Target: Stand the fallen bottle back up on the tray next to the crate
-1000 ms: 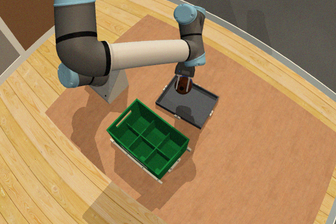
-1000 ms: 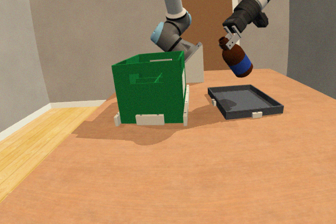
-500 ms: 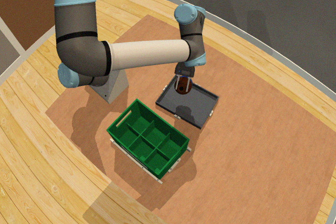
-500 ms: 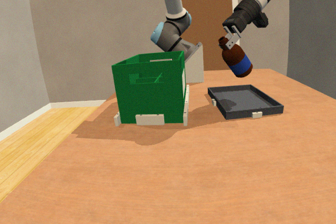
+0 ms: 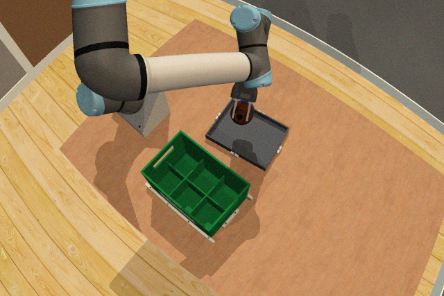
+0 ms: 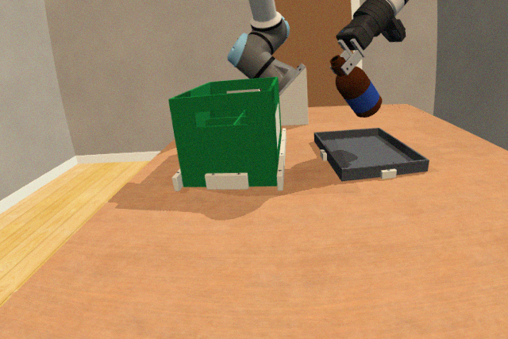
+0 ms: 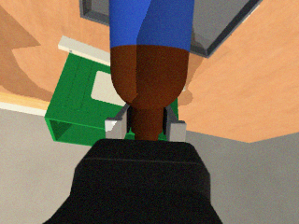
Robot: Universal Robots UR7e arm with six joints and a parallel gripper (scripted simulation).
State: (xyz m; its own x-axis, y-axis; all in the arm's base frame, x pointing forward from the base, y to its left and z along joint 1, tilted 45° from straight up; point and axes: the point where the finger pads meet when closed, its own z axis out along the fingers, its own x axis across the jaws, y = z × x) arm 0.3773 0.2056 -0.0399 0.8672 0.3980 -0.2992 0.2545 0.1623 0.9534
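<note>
Right now the bottle is 1 cm behind my hand, 2 cm to the left of it and 4 cm below it. Also, from my hand: green crate 4 cm ahead, 24 cm to the right, 12 cm below; then dark grey tray 1 cm ahead, 5 cm to the left, 19 cm below.
</note>
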